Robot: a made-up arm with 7 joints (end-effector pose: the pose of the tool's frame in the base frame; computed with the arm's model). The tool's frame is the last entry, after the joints.
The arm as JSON. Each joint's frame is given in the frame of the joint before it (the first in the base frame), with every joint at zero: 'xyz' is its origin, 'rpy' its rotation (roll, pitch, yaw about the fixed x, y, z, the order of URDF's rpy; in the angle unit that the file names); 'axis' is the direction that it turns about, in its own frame. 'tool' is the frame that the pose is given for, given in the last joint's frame.
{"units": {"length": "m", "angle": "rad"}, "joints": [
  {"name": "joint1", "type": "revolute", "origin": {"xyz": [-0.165, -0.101, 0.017], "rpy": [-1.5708, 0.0, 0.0]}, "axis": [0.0, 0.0, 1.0]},
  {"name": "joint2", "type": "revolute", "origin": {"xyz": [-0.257, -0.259, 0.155], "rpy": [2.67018, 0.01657, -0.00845]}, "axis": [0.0, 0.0, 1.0]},
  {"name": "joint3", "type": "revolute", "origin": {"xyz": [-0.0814, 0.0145, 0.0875], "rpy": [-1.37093, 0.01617, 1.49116]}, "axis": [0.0, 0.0, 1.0]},
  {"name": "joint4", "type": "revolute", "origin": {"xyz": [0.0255, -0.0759, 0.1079], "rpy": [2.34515, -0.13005, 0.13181]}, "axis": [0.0, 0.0, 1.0]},
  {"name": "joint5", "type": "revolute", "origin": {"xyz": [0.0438, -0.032, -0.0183], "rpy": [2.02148, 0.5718, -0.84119]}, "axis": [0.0, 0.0, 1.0]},
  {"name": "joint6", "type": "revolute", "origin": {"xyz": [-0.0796, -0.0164, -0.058], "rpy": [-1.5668, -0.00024, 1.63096]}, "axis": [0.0, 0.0, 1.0]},
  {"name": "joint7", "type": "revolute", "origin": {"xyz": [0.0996, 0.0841, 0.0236], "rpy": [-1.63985, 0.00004, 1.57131]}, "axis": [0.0, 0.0, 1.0]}
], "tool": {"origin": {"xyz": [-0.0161, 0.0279, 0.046], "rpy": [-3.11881, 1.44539, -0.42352]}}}
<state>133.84 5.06 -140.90 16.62 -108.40 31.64 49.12</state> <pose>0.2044 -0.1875 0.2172 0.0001 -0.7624 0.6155 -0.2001</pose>
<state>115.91 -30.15 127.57 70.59 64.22 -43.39 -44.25</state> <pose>0.4379 0.1484 0.1007 0.2382 0.3560 -0.2372 -0.8719</pose>
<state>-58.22 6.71 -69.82 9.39 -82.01 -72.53 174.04</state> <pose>-0.6800 -0.1385 -0.0118 0.7264 -0.1169 -0.1341 0.6638</pose>
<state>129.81 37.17 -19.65 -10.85 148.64 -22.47 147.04</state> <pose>0.4889 -0.0840 0.2647 0.3405 -0.4424 0.0073 -0.8296</pose>
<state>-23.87 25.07 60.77 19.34 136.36 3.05 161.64</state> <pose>-0.8956 0.0553 0.0009 0.2943 0.4038 -0.7708 -0.3954</pose>
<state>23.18 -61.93 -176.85 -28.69 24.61 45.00 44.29</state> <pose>-0.4813 0.1039 0.5808 0.3528 -0.0594 0.8506 0.3853</pose>
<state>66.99 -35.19 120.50 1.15 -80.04 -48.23 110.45</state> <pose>-0.0730 0.1287 0.4403 0.0326 0.5731 -0.8178 -0.0411</pose>
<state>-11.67 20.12 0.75 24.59 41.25 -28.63 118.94</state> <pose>-0.6963 -0.2363 0.3056 0.5282 0.8485 -0.0308 0.0092</pose>
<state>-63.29 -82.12 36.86 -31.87 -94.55 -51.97 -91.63</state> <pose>-0.5367 0.1203 -0.0230 0.2630 -0.5314 0.4045 0.6963</pose>
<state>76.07 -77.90 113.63 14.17 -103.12 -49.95 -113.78</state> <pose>0.1133 0.2391 0.4687 0.4569 -0.3906 -0.0508 -0.7976</pose>
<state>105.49 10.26 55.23 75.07 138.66 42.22 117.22</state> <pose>0.4679 -0.0396 0.5334 0.8417 0.0788 0.0186 -0.5338</pose>
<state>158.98 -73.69 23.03 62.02 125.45 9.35 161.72</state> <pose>0.3090 -0.0207 -0.5895 0.0351 -0.9245 0.3303 -0.1873</pose>
